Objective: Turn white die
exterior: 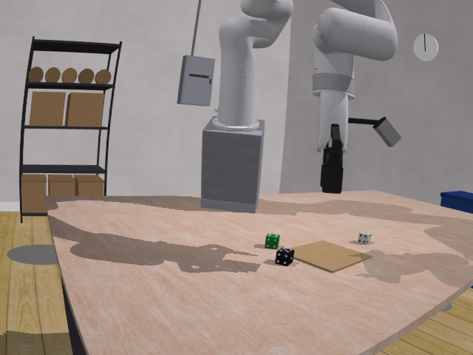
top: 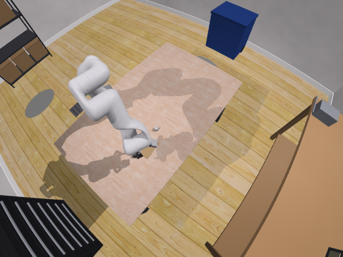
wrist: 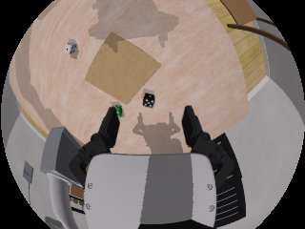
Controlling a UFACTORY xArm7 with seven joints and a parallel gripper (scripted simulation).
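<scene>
Right now my hand is 5 cm past the black die, 4 cm to the left of it and 13 cm above it. The rest, counted from my hand: green die: 13 cm behind, 1 cm to the left, 13 cm below; then brown mat: 3 cm behind, 7 cm to the left, 15 cm below; then white die: 4 cm behind, 22 cm to the left, 13 cm below.
</scene>
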